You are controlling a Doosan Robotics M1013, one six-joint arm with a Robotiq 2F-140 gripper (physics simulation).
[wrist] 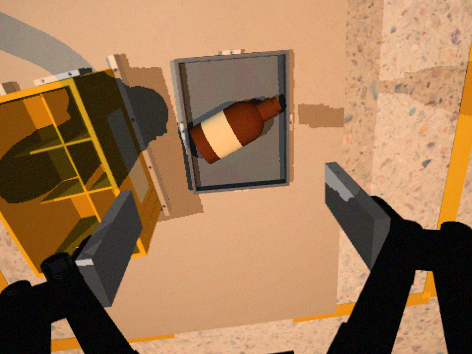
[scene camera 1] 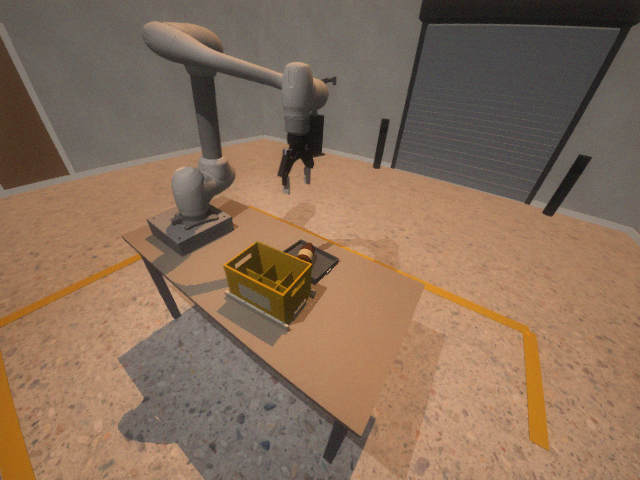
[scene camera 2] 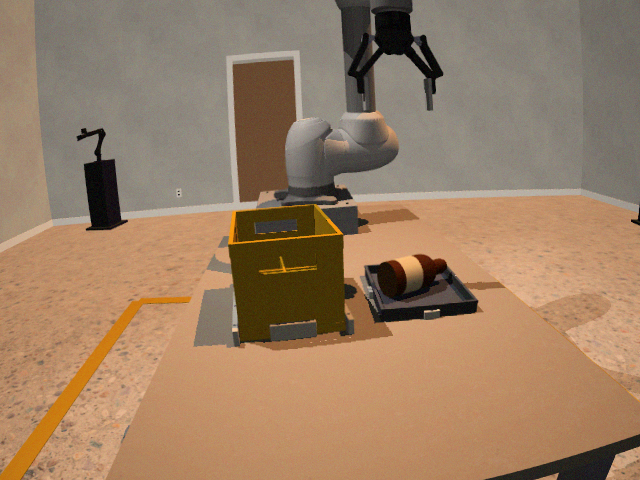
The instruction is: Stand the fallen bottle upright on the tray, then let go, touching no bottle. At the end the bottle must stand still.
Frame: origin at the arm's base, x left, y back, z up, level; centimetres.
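Seen in the pictures: gripper, fingertip midpoint: (wrist: 230, 196) (scene camera 1: 297, 188) (scene camera 2: 398, 110); arm's base, origin of the base link: (scene camera 1: 196, 217) (scene camera 2: 312, 198).
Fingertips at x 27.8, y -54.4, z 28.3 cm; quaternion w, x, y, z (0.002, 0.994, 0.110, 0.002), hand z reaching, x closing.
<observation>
Offsets run from my fingertips to a thing's middle. "spot": to the spot under its first point.
A brown bottle with a cream label @[dx +3.2, dy -3.5, dz -33.8 cm] (scene camera 1: 306, 253) (scene camera 2: 412, 273) (wrist: 242, 121) lies on its side in the dark shallow tray @[spot: dx +9.7, dy -9.4, dz -37.5 cm] (scene camera 1: 323, 259) (scene camera 2: 444, 298) (wrist: 250, 171). In the wrist view its base is near the tray's left wall and its neck points up and right, with the mouth at the right wall; whether it touches that wall is unclear. My gripper (scene camera 1: 297, 180) (scene camera 2: 397, 98) (wrist: 230, 196) is open and empty, pointing down, high above the table. In the wrist view, the tray and bottle show beyond the fingertips, above the gap between them.
A yellow crate with dividers @[dx -23.4, dy -11.8, dz -29.3 cm] (scene camera 1: 281, 304) (scene camera 2: 289, 299) (wrist: 95, 131) stands beside the tray, held by low grey rails; its walls are much taller than the tray. The arm's base (scene camera 1: 191, 232) (scene camera 2: 336, 217) stands at the table's far end. A black pedestal (scene camera 2: 103, 193) stands on the floor.
</observation>
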